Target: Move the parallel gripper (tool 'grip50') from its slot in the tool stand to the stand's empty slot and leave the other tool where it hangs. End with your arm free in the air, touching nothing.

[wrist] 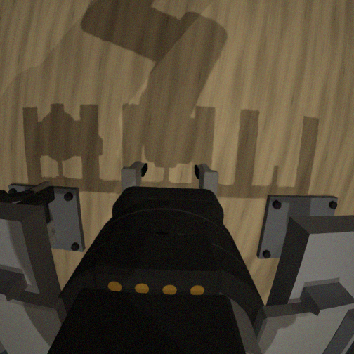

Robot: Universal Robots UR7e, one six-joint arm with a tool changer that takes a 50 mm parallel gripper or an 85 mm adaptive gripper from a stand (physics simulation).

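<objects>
Tool [159, 240], 5 cm from the lens; grey tool stand [301, 230], 7 cm from the lens.
</objects>
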